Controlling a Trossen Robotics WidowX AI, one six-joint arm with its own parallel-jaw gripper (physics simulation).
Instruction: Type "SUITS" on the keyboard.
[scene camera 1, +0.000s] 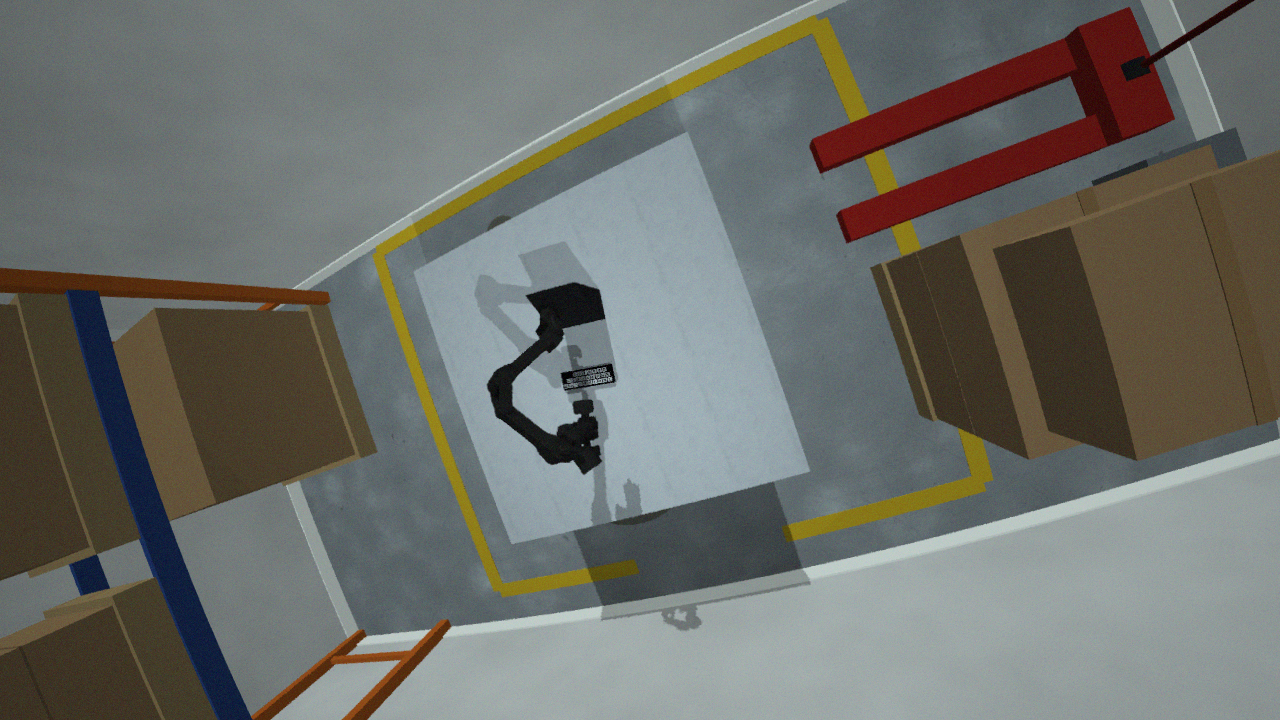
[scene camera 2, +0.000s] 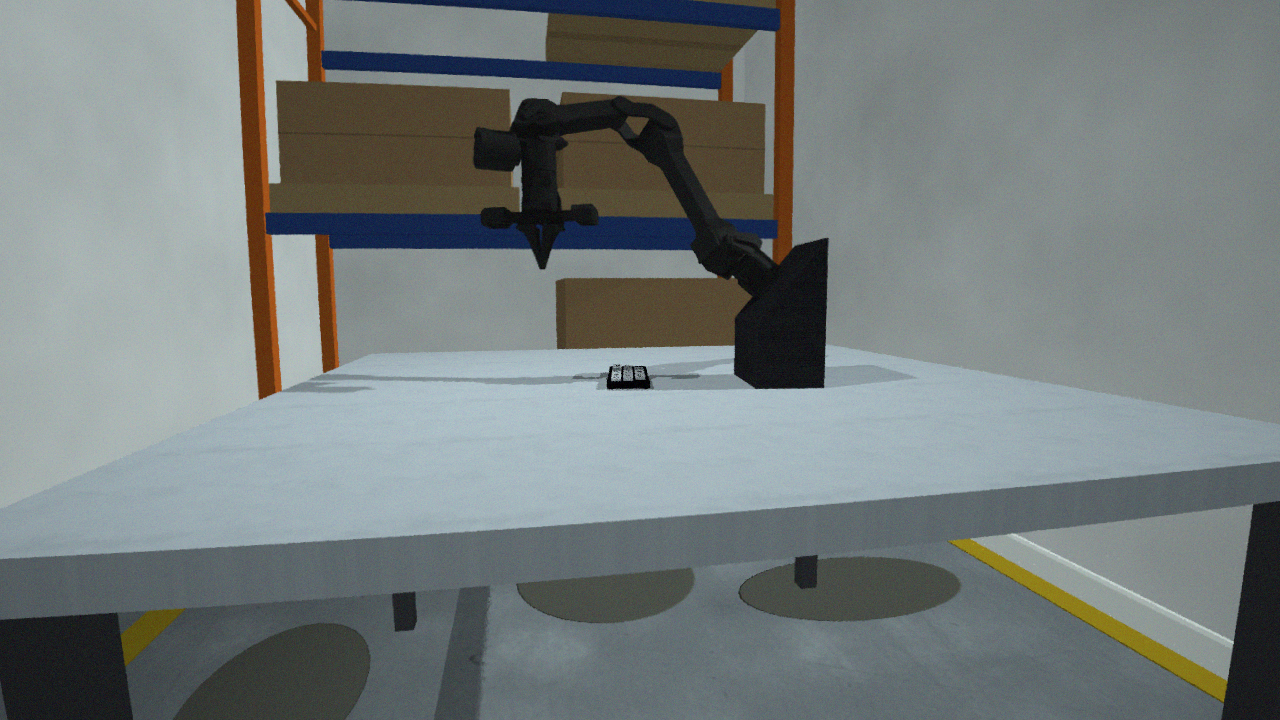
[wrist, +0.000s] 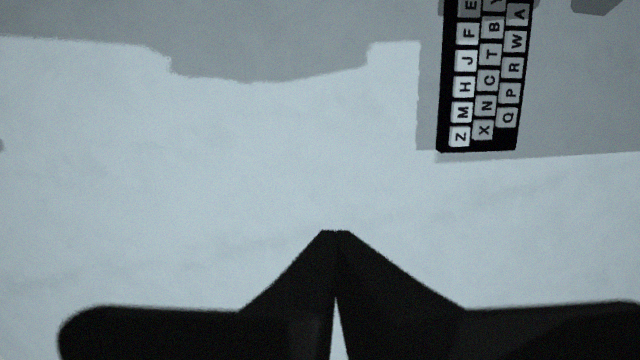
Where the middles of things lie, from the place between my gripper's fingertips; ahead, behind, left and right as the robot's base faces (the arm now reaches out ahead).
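Labels:
I find the black keyboard (scene camera 1: 604, 374) 15 cm behind my hand and 5 cm to the right of it, and the keyboard is also 19 cm below my hand.

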